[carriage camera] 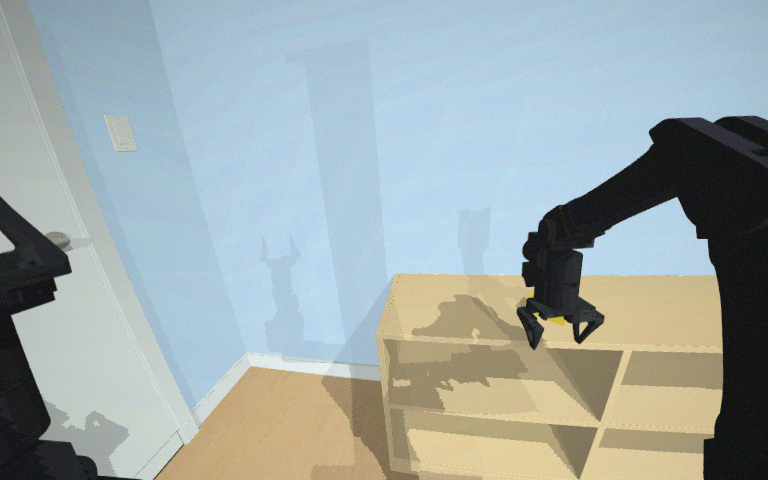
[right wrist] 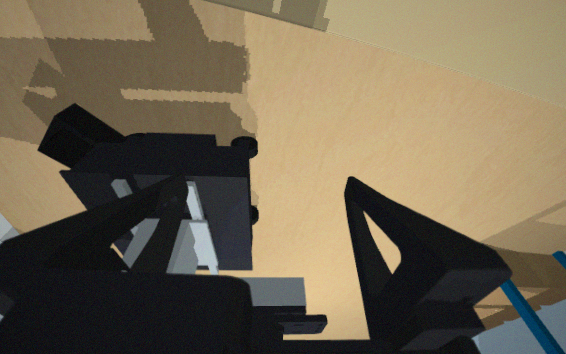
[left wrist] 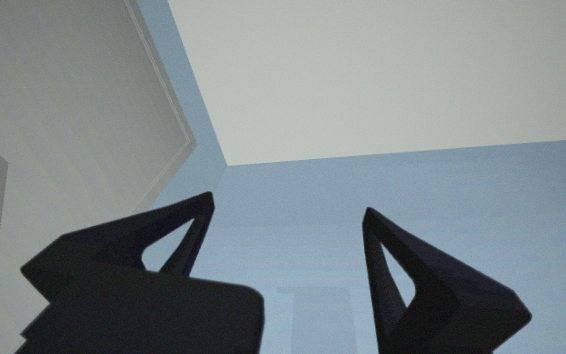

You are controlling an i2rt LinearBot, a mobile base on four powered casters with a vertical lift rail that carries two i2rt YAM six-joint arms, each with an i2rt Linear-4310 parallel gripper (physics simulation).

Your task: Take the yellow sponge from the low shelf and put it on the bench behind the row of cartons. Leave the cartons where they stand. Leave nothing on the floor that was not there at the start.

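Frame: origin at the left arm's base, x back, y up, z left, level; millimetres.
Seen in the pictures: left gripper, between the fingertips: (left wrist: 286, 207); right gripper, between the fingertips: (carriage camera: 555, 345) (right wrist: 266, 183); right arm's base, origin of its link: (right wrist: 263, 322).
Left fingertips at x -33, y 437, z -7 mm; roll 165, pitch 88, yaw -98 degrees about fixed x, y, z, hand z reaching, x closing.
Observation:
A point is followed by its place in that frame.
The yellow sponge (carriage camera: 558, 320) {x -461, y -25, z -723 mm} lies on the top board of the wooden shelf unit (carriage camera: 651, 305) {x -508, y -35, z -1030 mm} in the carriage view, mostly hidden behind my right gripper. My right gripper (carriage camera: 556, 344) {x -328, y 18, z -625 mm} (right wrist: 266, 183) {x -328, y 18, z -625 mm} is open and points down, with nothing between its fingers. It overlaps the sponge in the picture, but the right wrist view shows floor beneath the fingers. My left gripper (left wrist: 286, 207) {x -33, y 437, z -7 mm} is open and empty, facing the blue wall and ceiling. The cartons and the bench cannot be made out.
The black mobile base (right wrist: 232, 225) {x 207, y -346, z -509 mm} stands at the left in the right wrist view, on the wooden floor (right wrist: 400, 125) {x -36, y -645, z -1130 mm}. A blue bar (right wrist: 530, 315) {x 788, y -195, z -2041 mm} crosses the lower right corner. A door (carriage camera: 113, 339) {x -515, y -70, z 632 mm} is at the left in the carriage view, beside the blue wall (carriage camera: 254, 169) {x -950, y 412, z 253 mm}.

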